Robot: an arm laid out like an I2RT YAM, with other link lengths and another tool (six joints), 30 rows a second.
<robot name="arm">
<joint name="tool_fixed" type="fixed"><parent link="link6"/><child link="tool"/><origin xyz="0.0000 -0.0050 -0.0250" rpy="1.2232 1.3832 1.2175"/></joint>
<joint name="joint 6" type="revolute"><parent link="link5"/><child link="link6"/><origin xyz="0.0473 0.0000 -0.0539" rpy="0.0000 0.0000 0.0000"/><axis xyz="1 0 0"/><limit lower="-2.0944" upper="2.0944"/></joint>
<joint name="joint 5" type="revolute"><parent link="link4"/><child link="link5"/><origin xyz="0.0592 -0.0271 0.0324" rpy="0.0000 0.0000 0.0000"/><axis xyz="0 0 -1"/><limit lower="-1.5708" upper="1.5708"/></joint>
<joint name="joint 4" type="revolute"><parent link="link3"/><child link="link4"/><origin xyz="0.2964 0.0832 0.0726" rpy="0.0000 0.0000 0.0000"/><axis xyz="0 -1 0"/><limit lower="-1.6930" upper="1.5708"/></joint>
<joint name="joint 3" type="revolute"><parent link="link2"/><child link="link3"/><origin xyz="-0.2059 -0.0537 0.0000" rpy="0.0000 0.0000 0.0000"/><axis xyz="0 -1 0"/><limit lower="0.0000" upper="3.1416"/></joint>
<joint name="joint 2" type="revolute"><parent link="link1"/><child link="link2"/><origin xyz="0.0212 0.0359 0.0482" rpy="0.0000 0.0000 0.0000"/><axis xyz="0 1 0"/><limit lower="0.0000" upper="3.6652"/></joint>
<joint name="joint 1" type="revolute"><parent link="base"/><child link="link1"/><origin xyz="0.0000 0.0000 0.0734" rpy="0.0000 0.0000 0.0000"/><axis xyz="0 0 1"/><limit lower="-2.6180" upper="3.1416"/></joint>
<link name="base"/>
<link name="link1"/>
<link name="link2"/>
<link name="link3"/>
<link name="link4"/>
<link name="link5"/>
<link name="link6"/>
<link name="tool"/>
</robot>
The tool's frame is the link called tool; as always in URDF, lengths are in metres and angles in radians.
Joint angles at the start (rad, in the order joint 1, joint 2, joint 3, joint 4, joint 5, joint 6): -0.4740 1.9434 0.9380 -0.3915 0.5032 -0.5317
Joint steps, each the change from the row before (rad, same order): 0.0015 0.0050 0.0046 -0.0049 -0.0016 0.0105; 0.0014 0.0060 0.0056 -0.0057 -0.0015 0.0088; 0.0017 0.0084 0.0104 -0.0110 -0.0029 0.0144; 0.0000 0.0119 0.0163 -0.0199 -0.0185 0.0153; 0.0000 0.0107 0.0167 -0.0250 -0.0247 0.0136; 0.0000 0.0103 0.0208 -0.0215 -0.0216 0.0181; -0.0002 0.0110 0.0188 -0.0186 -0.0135 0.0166; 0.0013 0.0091 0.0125 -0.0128 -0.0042 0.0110; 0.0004 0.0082 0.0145 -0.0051 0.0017 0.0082; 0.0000 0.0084 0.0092 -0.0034 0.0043 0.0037; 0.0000 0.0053 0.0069 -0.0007 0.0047 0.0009; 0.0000 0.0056 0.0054 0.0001 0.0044 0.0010; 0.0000 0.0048 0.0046 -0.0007 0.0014 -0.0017
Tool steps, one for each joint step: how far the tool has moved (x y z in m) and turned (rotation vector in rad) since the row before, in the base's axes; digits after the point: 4 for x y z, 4 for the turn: 0.0005 0.0005 -0.0005 0.0029 -0.0012 -0.0073; 0.0006 0.0004 -0.0006 0.0033 0.0004 -0.0060; 0.0012 0.0003 -0.0003 0.0053 -0.0003 -0.0103; 0.0018 0.0001 -0.0004 0.0218 -0.0017 -0.0107; 0.0017 0.0004 0.0000 0.0291 -0.0003 -0.0089; 0.0030 -0.0003 0.0009 0.0223 -0.0077 -0.0138; 0.0025 -0.0004 0.0005 0.0151 -0.0033 -0.0139; 0.0015 0.0001 0.0000 0.0068 0.0021 -0.0083; 0.0026 -0.0011 0.0006 -0.0030 -0.0036 -0.0072; 0.0012 -0.0007 -0.0004 -0.0031 0.0028 -0.0037; 0.0011 -0.0008 0.0000 -0.0047 0.0009 -0.0012; 0.0008 -0.0006 -0.0004 -0.0040 0.0017 -0.0013; 0.0006 -0.0004 -0.0004 -0.0006 0.0021 0.0014
